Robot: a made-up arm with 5 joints.
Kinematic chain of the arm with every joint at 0, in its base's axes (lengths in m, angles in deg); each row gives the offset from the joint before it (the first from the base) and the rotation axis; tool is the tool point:
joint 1: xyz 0 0 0.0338 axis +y
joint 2: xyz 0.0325 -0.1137 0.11 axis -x
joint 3: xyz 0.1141 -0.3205 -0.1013 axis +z
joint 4: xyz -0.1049 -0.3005 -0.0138 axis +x
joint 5: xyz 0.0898 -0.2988 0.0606 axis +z
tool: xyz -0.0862 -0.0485 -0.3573
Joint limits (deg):
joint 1: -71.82..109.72
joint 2: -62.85..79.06
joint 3: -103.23..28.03
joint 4: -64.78..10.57
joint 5: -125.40..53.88
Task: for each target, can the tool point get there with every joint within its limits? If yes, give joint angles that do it. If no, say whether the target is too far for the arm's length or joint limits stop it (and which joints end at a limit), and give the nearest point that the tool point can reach.
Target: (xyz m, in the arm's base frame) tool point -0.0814 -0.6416 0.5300
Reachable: yes | joints 64.43 28.85 -70.87 -36.67 -93.51
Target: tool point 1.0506 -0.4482 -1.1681
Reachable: no: too far | nearest point 0.8755 -0.4064 -0.8080 | short by 0.403 m
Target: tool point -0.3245 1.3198 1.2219
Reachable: no: too far | nearest point -0.1384 0.2451 0.5407 | short by 1.286 m
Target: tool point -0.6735 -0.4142 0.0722
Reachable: yes | joints 53.35 -27.33 -57.71 1.37 -15.95
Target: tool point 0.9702 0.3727 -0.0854
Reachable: no: joint limits stop it (at a limit: joint 2, joint 3, joint 4, joint 5) | nearest point 0.8017 -0.0448 -0.0647 | short by 0.451 m
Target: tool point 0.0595 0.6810 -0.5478
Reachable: no: joint limits stop it (at a limit: joint 2, joint 3, joint 4) | nearest point 0.0495 0.2603 -0.4501 | short by 0.432 m
